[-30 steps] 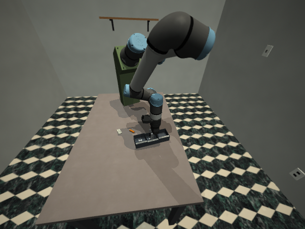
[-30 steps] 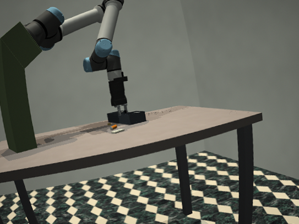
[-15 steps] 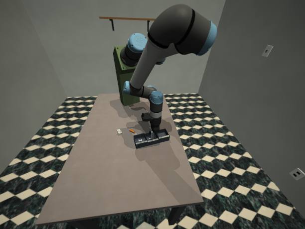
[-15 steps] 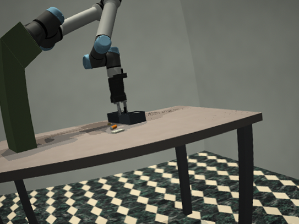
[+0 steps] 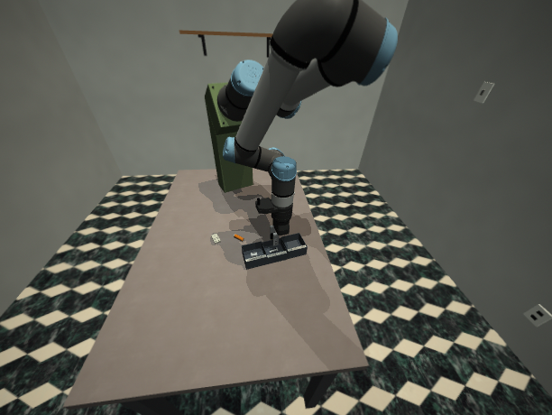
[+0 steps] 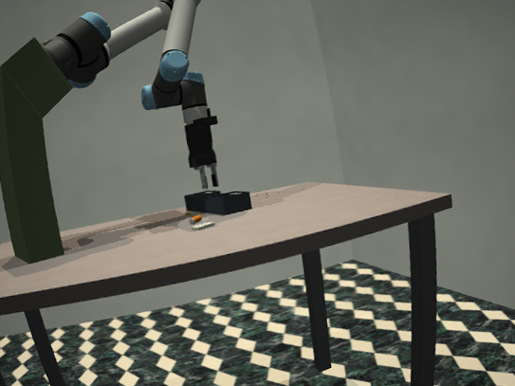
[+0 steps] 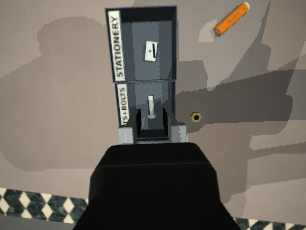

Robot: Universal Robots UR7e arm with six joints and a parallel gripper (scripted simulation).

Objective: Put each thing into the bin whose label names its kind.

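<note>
My hand is 8 cm past the brass nut, 8 cm above it and 1 cm to the left of it. The rest, counted from my hand: orange battery 16 cm to the right, 8 cm below, 7 cm behind; then grey bolt 7 cm below; then dark three-compartment bin row 6 cm below, 1 cm ahead.
</note>
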